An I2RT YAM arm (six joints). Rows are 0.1 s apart.
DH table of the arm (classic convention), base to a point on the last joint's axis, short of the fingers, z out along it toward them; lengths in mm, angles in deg. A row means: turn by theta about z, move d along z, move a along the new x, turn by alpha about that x. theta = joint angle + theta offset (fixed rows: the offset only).
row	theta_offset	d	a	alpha
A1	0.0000	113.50	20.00	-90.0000
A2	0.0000	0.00	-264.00	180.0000
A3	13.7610	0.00	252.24	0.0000
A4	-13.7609	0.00	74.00	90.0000
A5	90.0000	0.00	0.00	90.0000
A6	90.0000	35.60	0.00	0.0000
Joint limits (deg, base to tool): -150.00..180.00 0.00..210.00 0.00..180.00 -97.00..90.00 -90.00..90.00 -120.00..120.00
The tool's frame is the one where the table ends.
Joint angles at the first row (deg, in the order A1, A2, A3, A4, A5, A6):
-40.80 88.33 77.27 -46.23 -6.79 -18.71
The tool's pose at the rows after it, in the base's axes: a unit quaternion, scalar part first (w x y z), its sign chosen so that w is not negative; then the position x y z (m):
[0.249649 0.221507 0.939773 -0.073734 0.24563 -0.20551 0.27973]
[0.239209 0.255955 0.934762 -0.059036 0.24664 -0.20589 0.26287]
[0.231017 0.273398 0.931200 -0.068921 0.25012 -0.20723 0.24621]
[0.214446 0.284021 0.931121 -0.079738 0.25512 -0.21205 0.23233]
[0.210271 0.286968 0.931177 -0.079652 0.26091 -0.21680 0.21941]
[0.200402 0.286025 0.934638 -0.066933 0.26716 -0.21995 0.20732]
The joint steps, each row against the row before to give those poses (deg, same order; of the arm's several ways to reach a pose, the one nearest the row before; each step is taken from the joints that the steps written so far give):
0.28 0.31 -2.99 0.33 1.38 6.15
0.07 0.97 -2.54 1.83 0.05 4.08
0.45 1.25 -2.46 3.37 2.08 2.01
0.15 2.41 -0.42 1.54 2.17 0.81
0.04 2.34 -0.37 2.26 0.26 0.30
0.17 2.64 0.45 0.55 -0.87 0.12

